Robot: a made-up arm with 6 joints. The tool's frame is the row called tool.
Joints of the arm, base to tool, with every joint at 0 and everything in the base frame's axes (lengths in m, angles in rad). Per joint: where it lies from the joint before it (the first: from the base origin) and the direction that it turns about. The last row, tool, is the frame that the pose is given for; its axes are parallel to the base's.
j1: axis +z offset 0 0 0.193
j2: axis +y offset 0 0 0
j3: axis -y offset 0 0 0.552
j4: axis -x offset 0 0 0
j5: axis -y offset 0.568 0 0
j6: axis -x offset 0 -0.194 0
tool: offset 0 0 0
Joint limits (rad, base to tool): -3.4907..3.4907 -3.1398..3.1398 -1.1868..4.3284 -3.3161..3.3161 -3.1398..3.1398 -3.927..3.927
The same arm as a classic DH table. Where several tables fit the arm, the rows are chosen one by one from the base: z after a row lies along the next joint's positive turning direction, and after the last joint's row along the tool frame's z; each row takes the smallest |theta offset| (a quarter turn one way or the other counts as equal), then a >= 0, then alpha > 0; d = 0 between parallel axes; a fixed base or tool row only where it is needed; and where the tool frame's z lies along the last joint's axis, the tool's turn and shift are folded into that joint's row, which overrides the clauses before.
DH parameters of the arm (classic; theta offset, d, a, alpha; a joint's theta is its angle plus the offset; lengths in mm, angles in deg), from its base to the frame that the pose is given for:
j1: 0 193 0 -90
j2: -90 0 552 180
j3: 0 0 0 -90
j4: 0 -568 0 90
j5: 0 194 0 -90
j6: 90 0 0 90
tool (fixed): -90 0 0 0
Joint limits (deg, base to tool): -200..200 -179.9..179.9 -68..248 -190..190 -179.9..179.9 -225..225

